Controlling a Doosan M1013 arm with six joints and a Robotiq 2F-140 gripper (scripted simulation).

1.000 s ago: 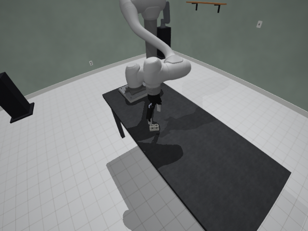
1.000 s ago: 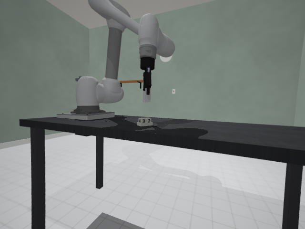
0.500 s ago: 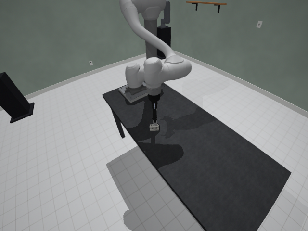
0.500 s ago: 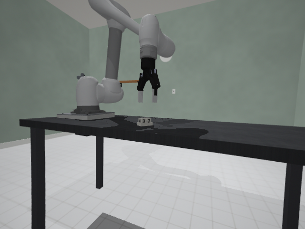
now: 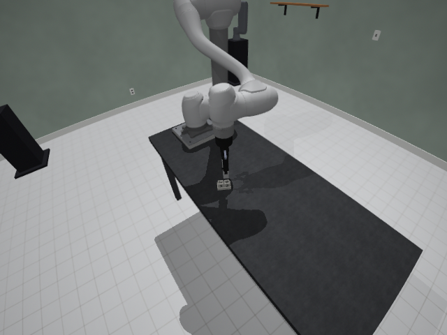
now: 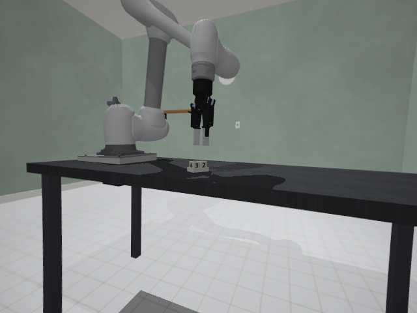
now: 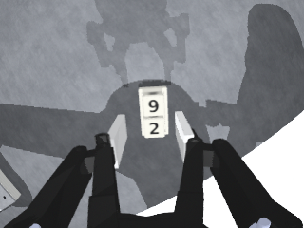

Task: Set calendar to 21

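Now: the cube 110 mm below my hand and 10 mm ahead of it. From my hand the other things lie so: white tray: 120 mm below, 10 mm to the right.
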